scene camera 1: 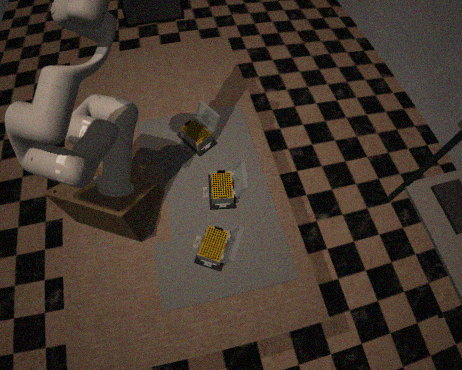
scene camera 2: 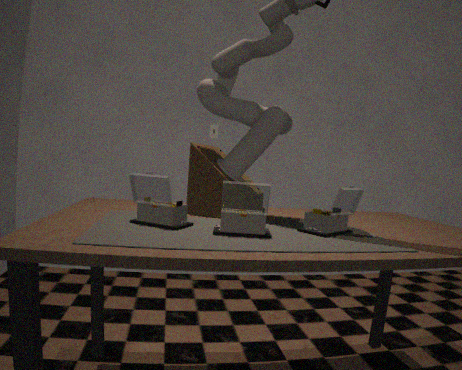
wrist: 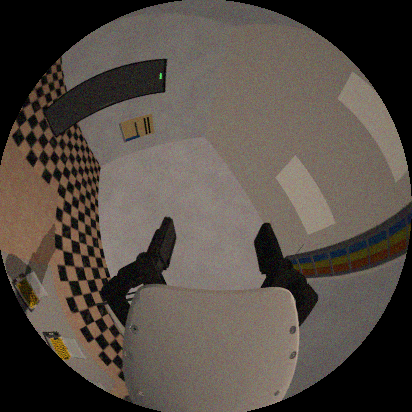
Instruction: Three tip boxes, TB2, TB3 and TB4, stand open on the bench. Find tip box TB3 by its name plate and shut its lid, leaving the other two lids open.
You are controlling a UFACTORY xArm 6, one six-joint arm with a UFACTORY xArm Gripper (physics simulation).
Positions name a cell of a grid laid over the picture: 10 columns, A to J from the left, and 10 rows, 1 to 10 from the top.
In view: a grey mat (scene camera 1: F7), a tip box (scene camera 2: D6), a tip box (scene camera 2: F7) and a tip box (scene camera 2: G7).
